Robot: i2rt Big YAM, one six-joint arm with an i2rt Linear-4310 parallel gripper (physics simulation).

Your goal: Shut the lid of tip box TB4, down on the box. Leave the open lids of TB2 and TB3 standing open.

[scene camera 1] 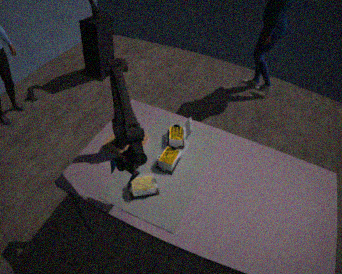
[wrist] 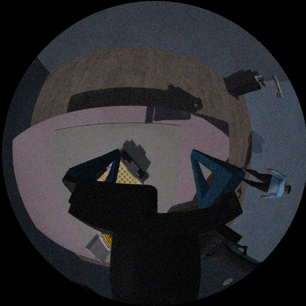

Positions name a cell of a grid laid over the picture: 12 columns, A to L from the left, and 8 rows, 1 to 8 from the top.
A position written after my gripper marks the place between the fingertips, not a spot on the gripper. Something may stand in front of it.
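Note:
Scene camera 1 shows a grey mat (scene camera 1: F7). The mat is also visible in the wrist view (wrist: G4), as is my gripper (wrist: G4).

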